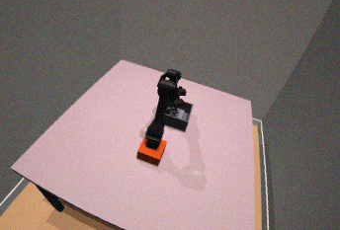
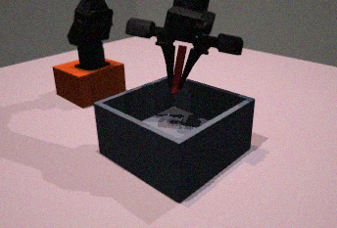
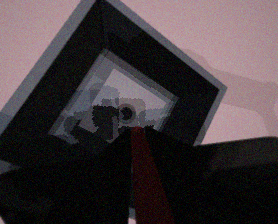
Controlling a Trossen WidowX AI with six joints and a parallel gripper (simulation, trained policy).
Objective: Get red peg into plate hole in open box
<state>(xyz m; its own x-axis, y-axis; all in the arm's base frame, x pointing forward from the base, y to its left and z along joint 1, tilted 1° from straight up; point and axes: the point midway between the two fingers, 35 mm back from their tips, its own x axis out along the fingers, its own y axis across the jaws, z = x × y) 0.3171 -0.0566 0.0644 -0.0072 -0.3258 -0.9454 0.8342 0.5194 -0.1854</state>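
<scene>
Right now the red peg is 1 cm to the left of my gripper tip and 3 cm above it. The rest, counted from my gripper tip: dark box: 1 cm ahead, 1 cm to the right, 9 cm below; grey plate: 1 cm ahead, 1 cm to the right, 7 cm below.
</scene>
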